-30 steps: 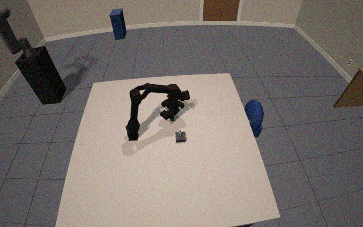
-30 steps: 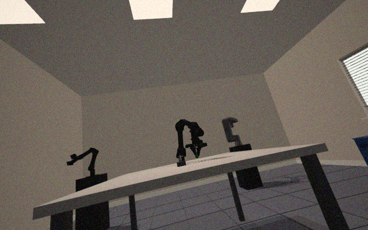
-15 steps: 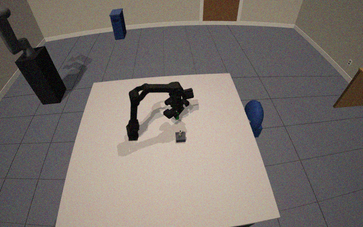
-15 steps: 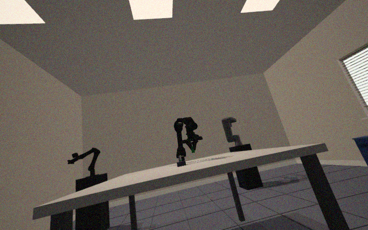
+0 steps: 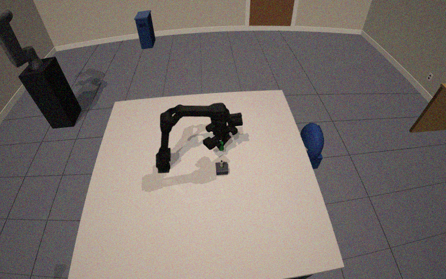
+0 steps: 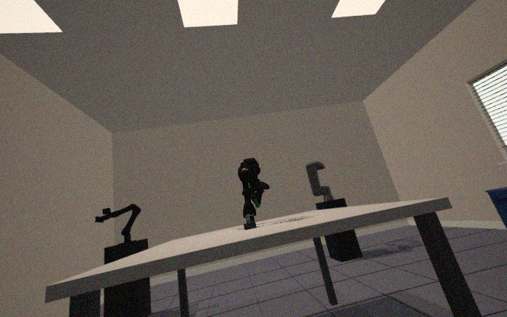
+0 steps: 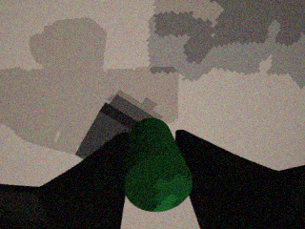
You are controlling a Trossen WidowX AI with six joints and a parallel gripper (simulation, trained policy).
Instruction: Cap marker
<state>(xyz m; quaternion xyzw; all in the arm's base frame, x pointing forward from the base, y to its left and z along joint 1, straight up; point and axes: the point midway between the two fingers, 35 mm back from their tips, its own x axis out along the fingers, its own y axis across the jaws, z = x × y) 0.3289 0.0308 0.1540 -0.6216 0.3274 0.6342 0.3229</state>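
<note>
My gripper tip is 70 mm to the left of the dark grey holder block and 100 mm above it. From my gripper tip the other things lie so: green cap: 10 mm above.
</note>
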